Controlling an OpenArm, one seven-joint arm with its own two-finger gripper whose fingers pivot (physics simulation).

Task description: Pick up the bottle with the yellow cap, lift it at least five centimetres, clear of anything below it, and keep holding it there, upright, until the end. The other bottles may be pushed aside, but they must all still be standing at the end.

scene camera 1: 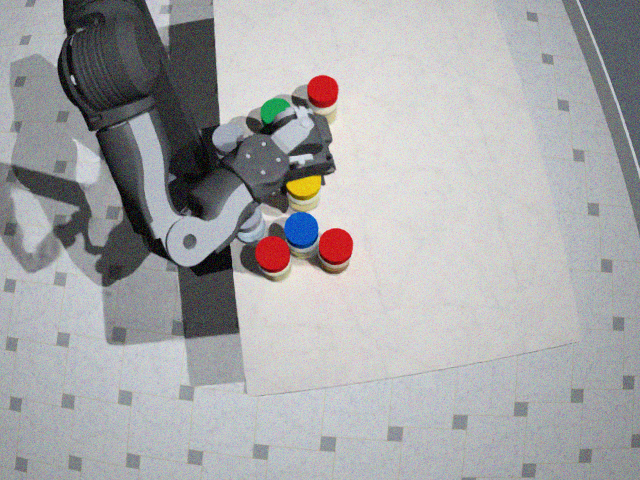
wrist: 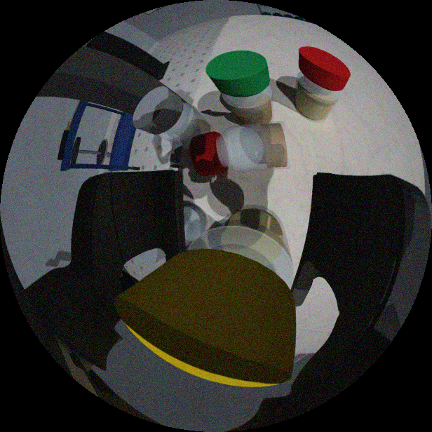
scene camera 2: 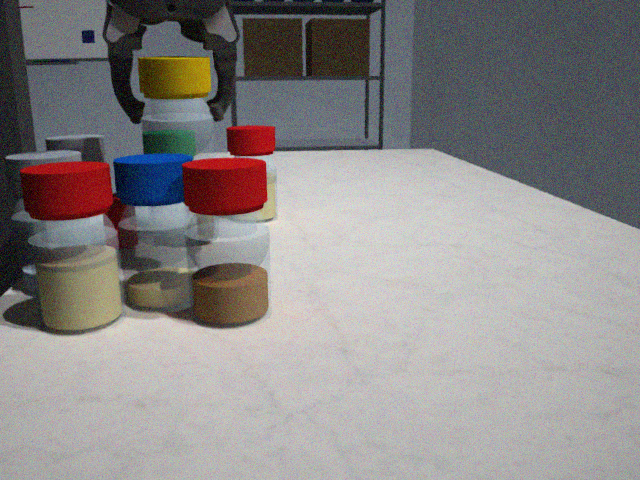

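The yellow-capped bottle (scene camera 1: pixel 303 187) (scene camera 2: pixel 174 77) (wrist: pixel 220 300) is upright, its cap well above the other caps in the second scene view; its base is partly hidden there. My gripper (scene camera 2: pixel 176 111) (wrist: pixel 240 233) is shut on it below the cap. A red-capped bottle (scene camera 2: pixel 124 222) (wrist: pixel 209 152) lies on its side beyond it in the wrist view. Standing are a blue-capped bottle (scene camera 1: pixel 301 229) (scene camera 2: pixel 153 179), two front red-capped bottles (scene camera 1: pixel 272 254) (scene camera 1: pixel 336 245) (scene camera 2: pixel 67 191) (scene camera 2: pixel 224 186), a green-capped bottle (scene camera 1: pixel 275 111) (wrist: pixel 238 72) and a back red-capped bottle (scene camera 1: pixel 322 91) (scene camera 2: pixel 251 139) (wrist: pixel 324 68).
Two grey-capped bottles (scene camera 1: pixel 227 136) (scene camera 1: pixel 251 227) stand near the table's robot-side edge, partly behind the arm in the first scene view. The pale table (scene camera 1: pixel 439 206) (scene camera 2: pixel 439 335) extends to the right of the bottles. A shelf unit (scene camera 2: pixel 382 103) stands in the background.
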